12 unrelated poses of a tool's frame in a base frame.
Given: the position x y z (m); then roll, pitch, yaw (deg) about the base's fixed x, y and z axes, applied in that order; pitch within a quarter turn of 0, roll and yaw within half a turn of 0.
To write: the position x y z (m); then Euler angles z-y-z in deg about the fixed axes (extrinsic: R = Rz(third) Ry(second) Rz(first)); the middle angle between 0 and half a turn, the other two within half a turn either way. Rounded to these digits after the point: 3 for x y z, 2 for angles.
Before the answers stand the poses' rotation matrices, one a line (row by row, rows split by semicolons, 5 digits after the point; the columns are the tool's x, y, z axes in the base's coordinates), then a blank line. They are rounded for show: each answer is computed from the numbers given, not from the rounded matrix.
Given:
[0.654 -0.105 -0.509 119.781 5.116 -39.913]
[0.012 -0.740 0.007 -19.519 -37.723 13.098]
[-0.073 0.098 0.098 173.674 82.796 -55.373]
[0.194 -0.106 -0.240 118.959 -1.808 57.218]
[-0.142 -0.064 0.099 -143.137 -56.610 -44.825]
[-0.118 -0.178 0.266 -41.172 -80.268 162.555]
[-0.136 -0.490 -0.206 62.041 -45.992 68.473]
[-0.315 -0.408 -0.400 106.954 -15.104 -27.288]
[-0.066 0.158 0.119 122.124 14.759 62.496]
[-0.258 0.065 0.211 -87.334 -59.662 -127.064]
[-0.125 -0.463 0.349 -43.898 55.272 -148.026]
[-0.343 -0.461 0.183 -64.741 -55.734 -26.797]
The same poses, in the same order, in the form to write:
0.76396 -0.25932 -0.59086; -0.63907 -0.43063 -0.63730; -0.08917 0.86447 -0.49471
0.77040 -0.01448 -0.63740; 0.17925 0.96434 0.19474; 0.61184 -0.26428 0.74552
0.07126 -0.75574 -0.65098; -0.10319 -0.65472 0.74879; -0.99211 0.01382 -0.12464
0.54117 0.39212 0.74389; 0.84032 -0.28537 -0.46090; 0.03155 0.87453 -0.48394
0.39033 -0.20875 0.89670; -0.38796 -0.92056 -0.04542; 0.83494 -0.33015 -0.44031
-0.16126 -0.84467 0.51042; 0.05068 -0.52360 -0.85046; 0.98561 -0.11128 0.12724
0.25493 -0.66925 0.69793; 0.64630 -0.41894 -0.63780; 0.71924 0.61367 0.32573
0.85801 -0.35520 -0.37101; -0.44263 -0.14488 -0.88492; 0.26057 0.92349 -0.28153
0.44657 0.57129 0.68862; 0.85771 -0.05420 -0.51126; -0.25475 0.81896 -0.51421
-0.30443 -0.48249 0.82129; -0.40305 -0.71598 -0.57002; 0.86306 -0.50455 0.02349
-0.48325 0.86498 -0.13520; -0.30167 -0.30949 -0.90178; -0.82187 -0.39500 0.41050
0.50257 0.85952 0.09295; -0.25383 0.04393 0.96625; 0.82643 -0.50920 0.24025

[0.654 -0.105 -0.509 84.11 119.65 -132.83]
[0.012 -0.740 0.007 -156.64 41.80 163.01]
[-0.073 0.098 0.098 0.80 97.16 131.00]
[0.194 -0.106 -0.240 92.07 118.94 -31.78]
[-0.142 -0.064 0.099 -158.43 116.12 -2.90]
[-0.118 -0.178 0.266 -173.56 82.69 -59.03]
[-0.136 -0.490 -0.206 139.53 70.99 -42.42]
[-0.315 -0.408 -0.400 105.76 106.35 -112.75]
[-0.066 0.158 0.119 72.72 120.94 -36.59]
[-0.258 0.065 0.211 -149.69 88.65 -34.76]
[-0.125 -0.463 0.349 -25.67 65.76 -98.53]
[-0.343 -0.461 0.183 -148.36 76.10 84.51]

